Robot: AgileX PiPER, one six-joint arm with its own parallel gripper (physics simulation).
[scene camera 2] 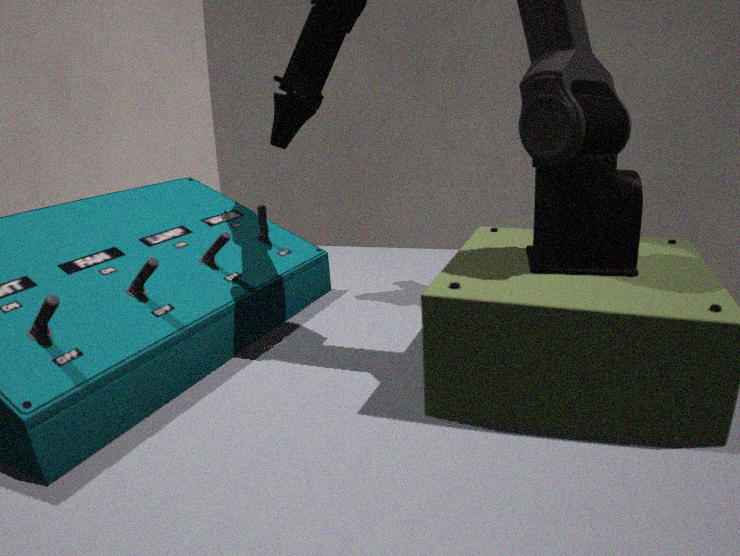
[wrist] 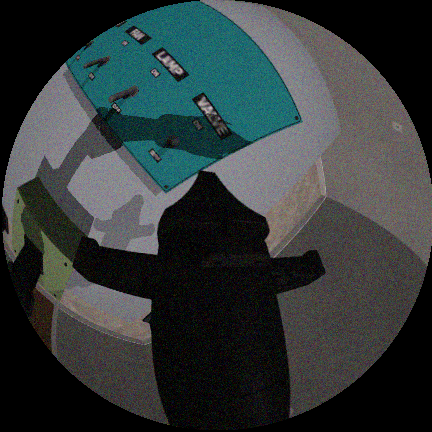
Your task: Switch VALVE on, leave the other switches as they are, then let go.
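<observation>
A teal sloped panel (scene camera 2: 131, 209) (wrist: 250, 85) bears a row of toggle levers. The VALVE lever (scene camera 2: 262, 224) (wrist: 172, 141), at the far end, stands more upright than the others and leans to its ON side; the arm's shadow falls over it. The VALVE label (wrist: 211, 116) is readable in the wrist view. The LAMP lever (scene camera 2: 215, 250) (wrist: 124, 94), the FAN lever (scene camera 2: 142, 279) (wrist: 97, 62) and the nearest lever (scene camera 2: 43, 321) lean toward their OFF side. My gripper (scene camera 2: 279, 143) (wrist: 204, 180) is shut and empty, in the air above the VALVE end, apart from the levers.
A green box (scene camera 2: 574, 370) (wrist: 57, 272) carries the arm's base (scene camera 2: 586, 221), to the right of the panel in the scene view. Both stand on a light table (scene camera 2: 299, 478). Grey walls (scene camera 2: 388, 119) rise behind.
</observation>
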